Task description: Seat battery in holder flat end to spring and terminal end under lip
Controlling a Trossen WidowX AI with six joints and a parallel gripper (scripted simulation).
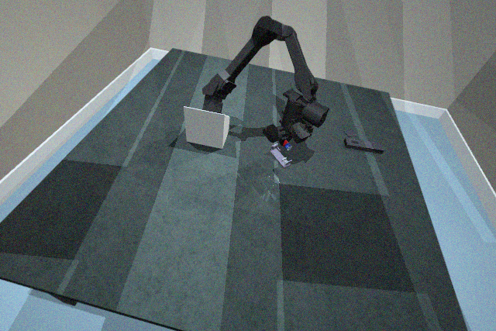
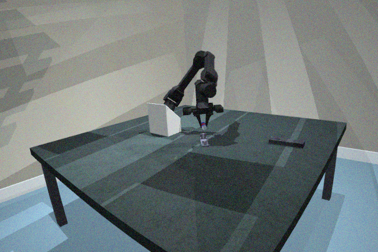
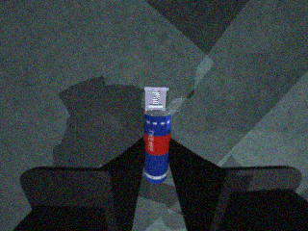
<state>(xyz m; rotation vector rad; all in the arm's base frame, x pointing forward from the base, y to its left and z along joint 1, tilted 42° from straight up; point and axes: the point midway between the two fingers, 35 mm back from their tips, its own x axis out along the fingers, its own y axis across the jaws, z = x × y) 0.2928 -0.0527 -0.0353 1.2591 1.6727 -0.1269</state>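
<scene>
Now: gripper tip 20 mm short of the spring, 30 mm to the left of it and 60 mm above it. Round my gripper tip: battery: 10 mm above.
</scene>
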